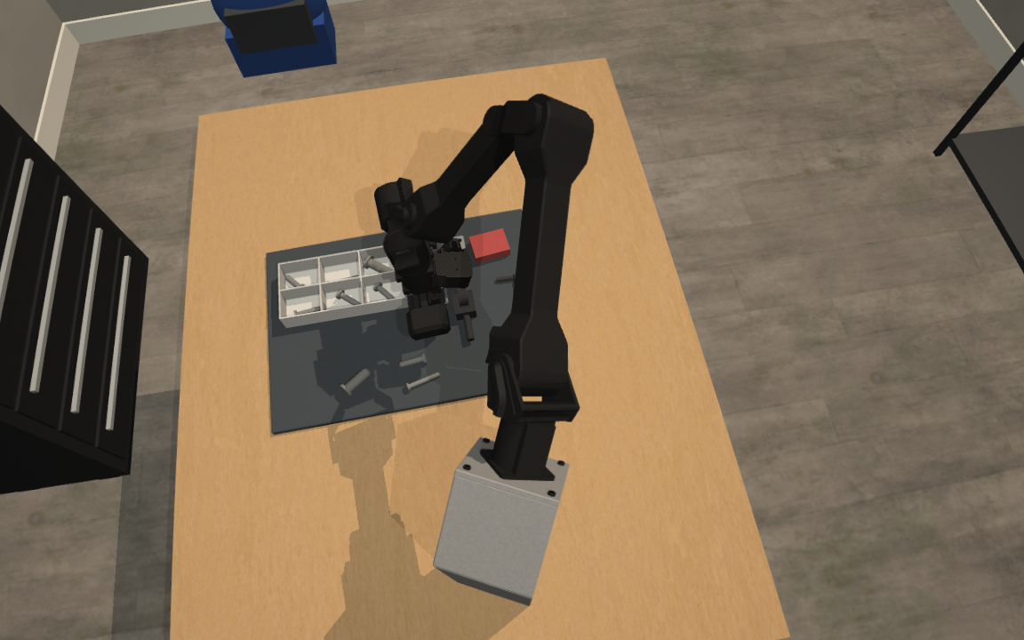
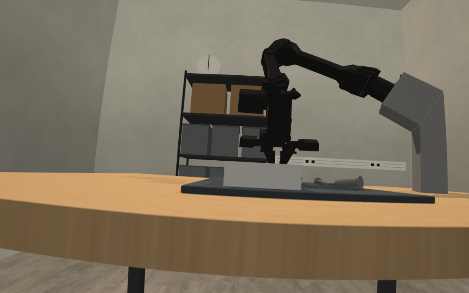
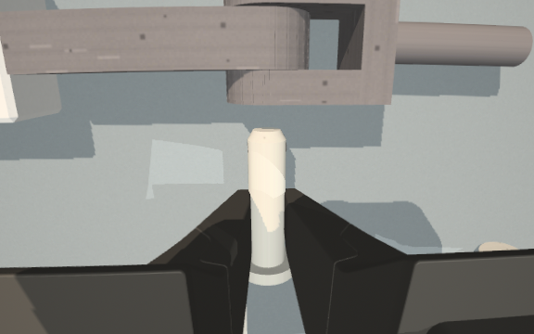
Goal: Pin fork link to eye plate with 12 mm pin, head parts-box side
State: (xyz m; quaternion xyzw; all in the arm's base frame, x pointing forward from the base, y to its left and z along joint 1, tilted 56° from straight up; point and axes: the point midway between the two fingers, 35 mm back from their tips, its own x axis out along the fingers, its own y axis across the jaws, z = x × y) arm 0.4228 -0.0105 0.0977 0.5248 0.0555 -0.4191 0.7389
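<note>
Right now my hand is 50 mm to the left of the grey eye plate, 30 mm above it and 10 mm past it. Round my hand: long thin pin 110 mm behind, 80 mm to the left, 40 mm below; dark mat 50 mm below, 40 mm to the left, 20 mm ahead; mount block 90 mm to the right, 60 mm ahead, 30 mm below.
</note>
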